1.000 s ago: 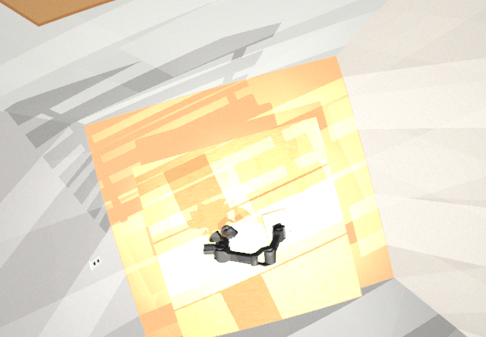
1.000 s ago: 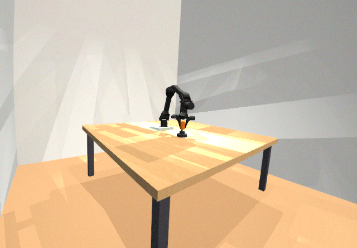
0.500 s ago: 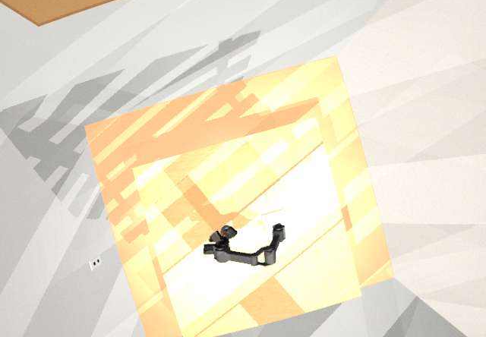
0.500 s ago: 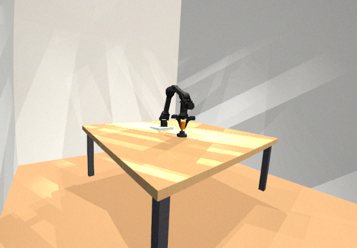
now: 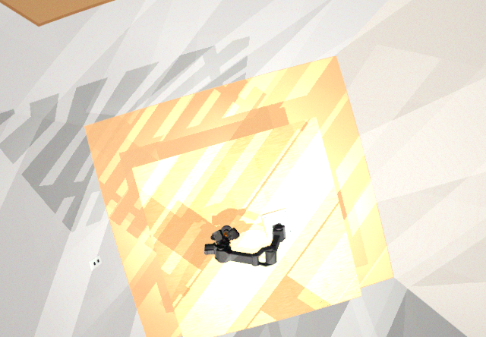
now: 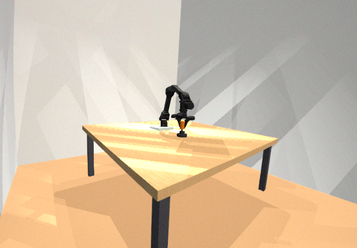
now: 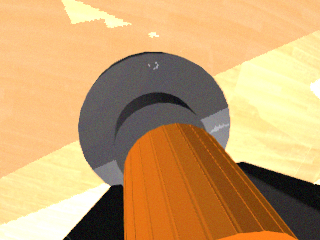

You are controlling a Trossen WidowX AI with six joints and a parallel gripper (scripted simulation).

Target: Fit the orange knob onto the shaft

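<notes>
My gripper tip is 4 cm above the pedestal. The rest, counted from my gripper tip: orange knob 2 cm above.
</notes>
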